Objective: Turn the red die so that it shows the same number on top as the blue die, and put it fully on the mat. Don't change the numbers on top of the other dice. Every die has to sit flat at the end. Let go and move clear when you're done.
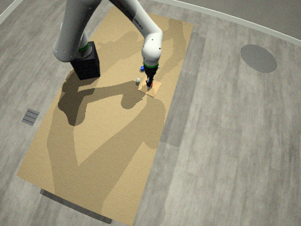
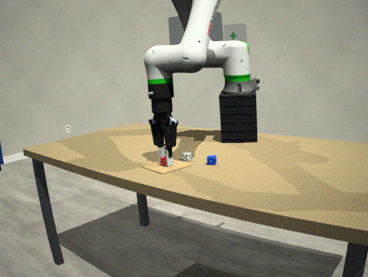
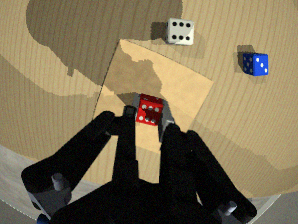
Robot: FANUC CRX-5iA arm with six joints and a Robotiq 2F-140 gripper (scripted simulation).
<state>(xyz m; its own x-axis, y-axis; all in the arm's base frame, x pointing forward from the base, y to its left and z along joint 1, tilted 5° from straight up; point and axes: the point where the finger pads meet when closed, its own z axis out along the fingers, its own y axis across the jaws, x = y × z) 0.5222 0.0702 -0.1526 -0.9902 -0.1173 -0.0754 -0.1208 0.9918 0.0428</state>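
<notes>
Now: the red die 20 mm below my hand. From my hand the other things lie so: blue die (120 mm behind, 120 mm to the left, 20 mm below); tan mat (40 mm below); white die (110 mm behind, 20 mm below).
</notes>
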